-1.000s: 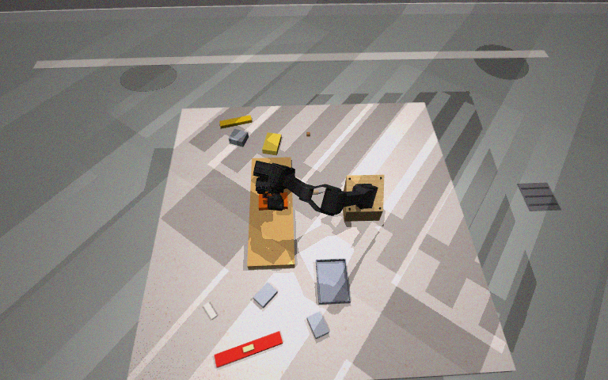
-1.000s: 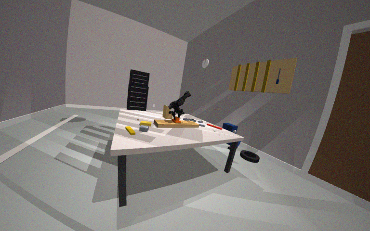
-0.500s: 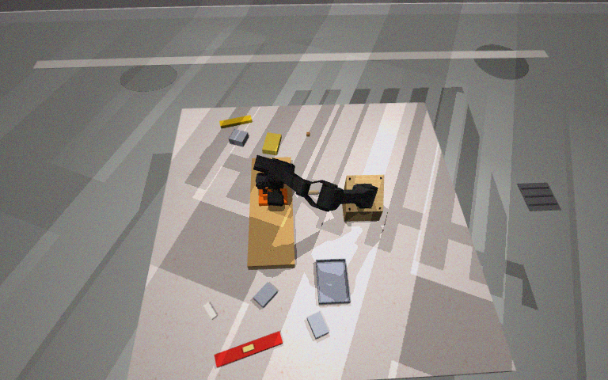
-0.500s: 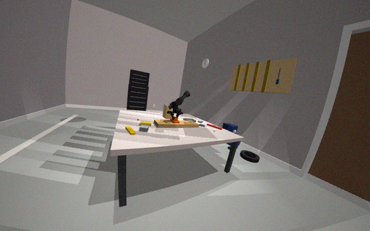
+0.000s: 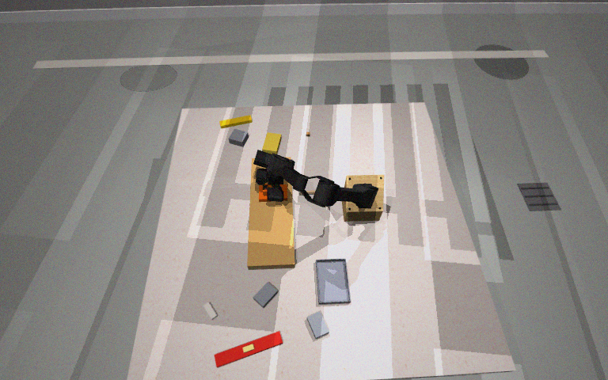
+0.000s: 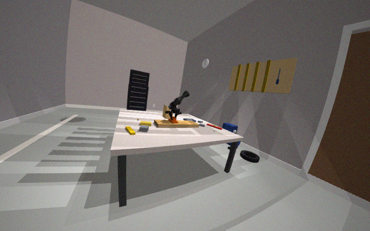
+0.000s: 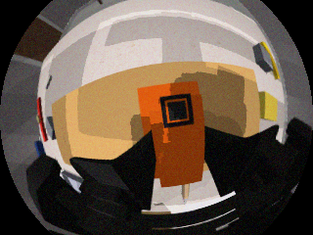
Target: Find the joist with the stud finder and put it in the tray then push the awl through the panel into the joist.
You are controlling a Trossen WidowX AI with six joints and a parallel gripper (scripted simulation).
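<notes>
My gripper tip is now 38 cm to the right of the grey tray, 23 cm past it and 5 cm above it. Round my gripper tip: green square: 3 cm above, 2 cm ahead; stud finder: 2 cm above, 1 cm ahead; awl: 20 cm behind, 6 cm below, 3 cm to the right.
</notes>
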